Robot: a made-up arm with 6 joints. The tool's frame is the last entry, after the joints. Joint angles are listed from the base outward.
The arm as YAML. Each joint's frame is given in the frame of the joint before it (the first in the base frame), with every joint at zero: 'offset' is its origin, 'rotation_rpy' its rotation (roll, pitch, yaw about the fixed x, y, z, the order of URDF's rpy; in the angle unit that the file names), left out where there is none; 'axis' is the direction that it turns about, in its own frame. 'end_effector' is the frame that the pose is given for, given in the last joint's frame.
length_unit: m
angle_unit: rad
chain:
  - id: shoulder
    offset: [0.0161, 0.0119, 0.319]
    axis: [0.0, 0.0, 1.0]
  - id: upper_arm
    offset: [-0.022, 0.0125, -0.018]
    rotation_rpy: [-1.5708, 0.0, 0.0]
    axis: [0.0, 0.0, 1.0]
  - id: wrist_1
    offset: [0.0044, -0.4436, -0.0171]
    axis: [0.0, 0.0, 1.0]
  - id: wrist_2
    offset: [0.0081, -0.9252, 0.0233]
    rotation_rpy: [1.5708, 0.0, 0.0]
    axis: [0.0, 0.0, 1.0]
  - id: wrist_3
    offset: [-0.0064, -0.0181, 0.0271]
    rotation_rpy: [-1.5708, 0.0, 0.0]
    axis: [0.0, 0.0, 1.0]
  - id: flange
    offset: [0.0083, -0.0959, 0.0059]
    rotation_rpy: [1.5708, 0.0, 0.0]
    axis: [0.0, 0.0, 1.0]
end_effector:
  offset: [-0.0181, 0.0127, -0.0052]
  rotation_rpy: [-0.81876, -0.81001, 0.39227]
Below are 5 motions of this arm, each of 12 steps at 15 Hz.
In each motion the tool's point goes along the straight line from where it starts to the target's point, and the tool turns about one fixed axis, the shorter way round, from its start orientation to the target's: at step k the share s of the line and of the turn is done. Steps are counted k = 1, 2, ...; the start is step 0. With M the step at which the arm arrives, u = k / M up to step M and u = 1 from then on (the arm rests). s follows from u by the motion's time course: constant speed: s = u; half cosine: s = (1 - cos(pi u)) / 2; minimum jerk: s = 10 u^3 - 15 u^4 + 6 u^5.
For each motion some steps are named. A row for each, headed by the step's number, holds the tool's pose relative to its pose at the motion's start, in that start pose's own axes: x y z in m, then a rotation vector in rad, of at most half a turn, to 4 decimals.
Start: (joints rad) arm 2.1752 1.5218 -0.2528 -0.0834 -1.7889 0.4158
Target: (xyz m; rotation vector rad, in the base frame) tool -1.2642 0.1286 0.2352 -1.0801 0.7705 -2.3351
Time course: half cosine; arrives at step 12
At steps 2, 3, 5, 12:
2: 0.0105 0.0642 0.0418 0.0640 -0.0063 0.0310
3: 0.0230 0.1404 0.0913 0.1398 -0.0137 0.0677
5: 0.0581 0.3553 0.2310 0.3538 -0.0347 0.1714
12: 0.1569 0.9588 0.6233 0.9548 -0.0936 0.4625

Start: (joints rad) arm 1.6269 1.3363 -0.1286 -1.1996 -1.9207 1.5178
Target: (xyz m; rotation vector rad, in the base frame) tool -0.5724 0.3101 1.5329 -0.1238 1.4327 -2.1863
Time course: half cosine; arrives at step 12
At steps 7, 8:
7: 0.1594 -0.3041 0.7314 -0.1016 -0.1552 -0.1670
8: 0.1899 -0.3623 0.8716 -0.1211 -0.1849 -0.1990

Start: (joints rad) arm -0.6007 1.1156 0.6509 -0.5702 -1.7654 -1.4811
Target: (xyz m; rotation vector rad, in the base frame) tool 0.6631 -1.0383 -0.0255 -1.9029 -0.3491 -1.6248
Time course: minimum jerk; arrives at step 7
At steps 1, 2, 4, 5, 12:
1: -0.0091 0.0035 -0.0140 -0.0004 -0.0009 -0.0024
2: -0.0563 0.0219 -0.0871 -0.0024 -0.0053 -0.0151
4: -0.2460 0.0957 -0.3806 -0.0106 -0.0233 -0.0661
5: -0.3329 0.1295 -0.5150 -0.0144 -0.0315 -0.0895
12: -0.3892 0.1514 -0.6022 -0.0168 -0.0368 -0.1046

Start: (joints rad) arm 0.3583 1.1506 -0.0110 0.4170 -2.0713 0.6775
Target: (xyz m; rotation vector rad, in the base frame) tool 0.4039 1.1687 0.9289 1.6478 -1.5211 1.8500
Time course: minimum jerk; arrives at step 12
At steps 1, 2, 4, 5, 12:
1: 0.0022 0.0047 0.0014 0.0082 -0.0024 -0.0018
2: 0.0153 0.0327 0.0099 0.0571 -0.0171 -0.0123
4: 0.0903 0.1934 0.0586 0.3378 -0.1010 -0.0726
5: 0.1491 0.3194 0.0969 0.5579 -0.1668 -0.1199
12: 0.4302 0.9216 0.2794 1.6097 -0.4811 -0.3460

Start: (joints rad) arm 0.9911 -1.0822 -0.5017 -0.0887 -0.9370 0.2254
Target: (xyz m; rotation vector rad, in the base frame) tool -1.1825 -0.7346 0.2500 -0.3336 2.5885 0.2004
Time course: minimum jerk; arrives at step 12
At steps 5, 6, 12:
5: 0.0583 0.1442 0.1430 0.1961 -0.1349 0.0637
6: 0.0841 0.2080 0.2063 0.2828 -0.1946 0.0919
12: 0.1683 0.4161 0.4125 0.5657 -0.3892 0.1839

